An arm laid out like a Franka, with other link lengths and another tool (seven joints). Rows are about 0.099 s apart.
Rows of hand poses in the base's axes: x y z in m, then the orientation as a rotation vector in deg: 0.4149, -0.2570, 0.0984, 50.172, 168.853, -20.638; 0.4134, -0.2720, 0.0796, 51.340, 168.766, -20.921; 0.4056, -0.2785, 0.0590, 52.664, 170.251, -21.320; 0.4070, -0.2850, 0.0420, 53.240, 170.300, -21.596; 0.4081, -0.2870, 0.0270, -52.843, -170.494, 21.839; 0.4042, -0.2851, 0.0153, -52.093, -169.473, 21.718
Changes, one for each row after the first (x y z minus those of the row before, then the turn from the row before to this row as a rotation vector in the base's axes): -0.0015, -0.0150, -0.0188, -0.084, 0.229, -0.770; -0.0078, -0.0065, -0.0206, 0.413, 1.721, -0.748; 0.0014, -0.0065, -0.0170, -0.089, 0.244, -0.370; 0.0011, -0.0020, -0.0150, -0.001, 0.496, 0.223; -0.0039, 0.0019, -0.0117, 0.348, 1.176, 0.118
